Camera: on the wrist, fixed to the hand. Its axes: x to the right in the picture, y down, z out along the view.
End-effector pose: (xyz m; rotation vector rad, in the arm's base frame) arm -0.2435 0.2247 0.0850 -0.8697 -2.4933 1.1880
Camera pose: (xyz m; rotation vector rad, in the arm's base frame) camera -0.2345 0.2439 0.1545 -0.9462 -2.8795 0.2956
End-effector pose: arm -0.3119 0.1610 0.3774 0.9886 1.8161 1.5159
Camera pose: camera -0.3691 0.1257 0.3498 0.5787 1.2023 1.9289
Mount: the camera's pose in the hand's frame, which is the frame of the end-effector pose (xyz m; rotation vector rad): 0.0023 -0.0403 -0.0604 -0.6631 0.0462 -0.0489
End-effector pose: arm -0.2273 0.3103 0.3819 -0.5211 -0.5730 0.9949
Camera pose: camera -0.1615 0.2855 0.3637 -1.1071 -0.8729 0.7291
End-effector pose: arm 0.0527 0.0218 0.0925 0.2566 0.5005 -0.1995
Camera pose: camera 0.0176 0.0008 0.0324 -0.3991 0.5920 -0.0668
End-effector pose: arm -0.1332 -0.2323 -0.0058 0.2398 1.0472 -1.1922
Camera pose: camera -0.1997 -0.2109 -0.0258 -0.2792 1.4334 -0.8262
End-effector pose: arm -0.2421 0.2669 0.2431 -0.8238 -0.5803 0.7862
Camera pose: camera -0.1821 0.2259 0.2426 -1.4238 -0.8328 0.5242
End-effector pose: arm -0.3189 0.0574 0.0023 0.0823 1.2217 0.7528
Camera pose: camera -0.3518 0.0082 -0.0398 -0.5099 0.9609 1.0852
